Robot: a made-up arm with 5 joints. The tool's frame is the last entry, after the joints. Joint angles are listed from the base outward. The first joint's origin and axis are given. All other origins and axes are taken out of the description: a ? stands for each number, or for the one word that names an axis. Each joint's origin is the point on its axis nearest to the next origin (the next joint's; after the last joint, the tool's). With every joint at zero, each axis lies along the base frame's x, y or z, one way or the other. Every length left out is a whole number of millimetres.
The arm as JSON. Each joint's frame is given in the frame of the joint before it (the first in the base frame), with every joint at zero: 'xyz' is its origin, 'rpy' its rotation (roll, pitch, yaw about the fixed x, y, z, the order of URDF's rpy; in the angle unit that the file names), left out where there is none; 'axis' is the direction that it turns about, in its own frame. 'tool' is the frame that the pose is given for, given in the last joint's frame.
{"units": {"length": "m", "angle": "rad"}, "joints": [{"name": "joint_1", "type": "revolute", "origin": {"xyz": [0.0, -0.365, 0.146]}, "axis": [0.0, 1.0, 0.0]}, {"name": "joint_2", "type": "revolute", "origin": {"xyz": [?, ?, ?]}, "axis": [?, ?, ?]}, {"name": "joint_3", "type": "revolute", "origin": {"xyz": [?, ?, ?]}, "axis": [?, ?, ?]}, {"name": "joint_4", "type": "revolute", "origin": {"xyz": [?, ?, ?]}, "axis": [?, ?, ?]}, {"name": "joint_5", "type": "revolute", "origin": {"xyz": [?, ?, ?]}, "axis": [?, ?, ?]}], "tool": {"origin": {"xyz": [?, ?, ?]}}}
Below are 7 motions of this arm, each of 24 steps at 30 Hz.
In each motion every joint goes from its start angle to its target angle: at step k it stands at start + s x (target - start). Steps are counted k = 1, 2, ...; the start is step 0. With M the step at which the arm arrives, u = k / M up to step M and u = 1 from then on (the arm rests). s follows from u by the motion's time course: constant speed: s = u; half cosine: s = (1 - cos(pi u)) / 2; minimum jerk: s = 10 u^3 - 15 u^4 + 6 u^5.
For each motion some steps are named. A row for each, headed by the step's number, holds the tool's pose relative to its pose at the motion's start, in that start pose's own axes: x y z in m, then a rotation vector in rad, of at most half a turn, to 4 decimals.
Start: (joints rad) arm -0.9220 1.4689 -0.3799 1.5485 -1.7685
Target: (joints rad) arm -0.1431 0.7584 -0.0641 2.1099 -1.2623
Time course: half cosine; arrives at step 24
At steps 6, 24:
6: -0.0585 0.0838 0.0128 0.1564 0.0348 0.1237
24: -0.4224 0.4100 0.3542 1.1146 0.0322 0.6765

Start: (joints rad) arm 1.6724 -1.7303 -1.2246 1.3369 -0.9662
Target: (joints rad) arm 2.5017 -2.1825 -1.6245 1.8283 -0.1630
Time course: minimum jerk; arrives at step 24
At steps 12, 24:
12: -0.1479 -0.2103 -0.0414 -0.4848 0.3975 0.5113
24: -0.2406 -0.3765 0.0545 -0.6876 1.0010 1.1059

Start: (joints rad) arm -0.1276 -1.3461 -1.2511 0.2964 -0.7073
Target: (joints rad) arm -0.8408 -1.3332 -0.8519 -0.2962 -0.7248
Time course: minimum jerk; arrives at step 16
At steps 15, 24:
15: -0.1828 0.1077 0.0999 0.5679 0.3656 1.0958
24: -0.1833 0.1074 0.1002 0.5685 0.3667 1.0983

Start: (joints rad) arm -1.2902 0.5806 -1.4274 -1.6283 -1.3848
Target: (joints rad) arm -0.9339 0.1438 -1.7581 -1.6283 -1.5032
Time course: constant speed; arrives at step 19
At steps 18, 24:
18: 0.2683 0.1233 -0.0674 0.1624 -0.3475 -0.5056
24: 0.2851 0.1262 -0.0679 0.1746 -0.3722 -0.5299

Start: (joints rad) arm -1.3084 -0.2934 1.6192 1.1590 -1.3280
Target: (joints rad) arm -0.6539 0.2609 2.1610 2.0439 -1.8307
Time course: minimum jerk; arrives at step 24
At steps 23, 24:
23: 0.0546 0.3451 -0.1501 0.4920 -0.0507 -0.2128
24: 0.0545 0.3454 -0.1501 0.4924 -0.0506 -0.2132

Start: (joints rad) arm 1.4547 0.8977 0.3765 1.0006 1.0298
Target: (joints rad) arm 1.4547 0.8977 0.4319 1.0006 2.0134
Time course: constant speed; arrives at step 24
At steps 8, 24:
8: -0.0211 -0.0417 -0.0003 -0.0145 -0.0058 0.3378
24: -0.0217 -0.1393 0.0027 -0.0486 -0.0024 1.0133

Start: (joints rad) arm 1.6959 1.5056 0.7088 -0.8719 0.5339
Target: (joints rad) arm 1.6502 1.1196 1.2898 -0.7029 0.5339
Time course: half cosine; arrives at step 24
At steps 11, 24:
11: -0.0524 -0.0219 0.0100 0.0768 0.0559 0.2497
24: -0.1024 -0.0712 0.0092 0.1030 0.0999 0.6097

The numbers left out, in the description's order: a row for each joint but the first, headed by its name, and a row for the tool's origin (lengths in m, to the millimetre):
joint_2: xyz -0.027 0.0 0.088, axis -1.0 0.0 0.0
joint_3: xyz 0.0 -0.105 0.342, axis 0.0 0.0 1.0
joint_4: xyz 0.089 -0.078 0.0, axis -1.0 0.0 0.0
joint_5: xyz 0.0 -0.089 -0.304, axis 0.0 0.0 1.0
tool: xyz -0.093 0.093 0.0

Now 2 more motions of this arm.
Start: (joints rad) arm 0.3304 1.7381 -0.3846 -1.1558 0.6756
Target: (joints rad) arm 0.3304 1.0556 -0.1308 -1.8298 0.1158
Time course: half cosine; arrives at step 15
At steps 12, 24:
12: 0.1380 0.0673 0.2641 1.2180 -0.2686 -0.5862
24: 0.1429 0.0496 0.3051 1.3582 -0.2671 -0.6333

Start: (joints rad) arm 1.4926 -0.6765 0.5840 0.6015 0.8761
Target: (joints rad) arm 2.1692 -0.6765 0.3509 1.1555 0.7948
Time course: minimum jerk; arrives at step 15
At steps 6, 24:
6: -0.0585 0.0078 0.0057 0.1276 0.2246 -0.0953
24: -0.1596 0.0093 0.0621 0.4077 0.7513 -0.1256

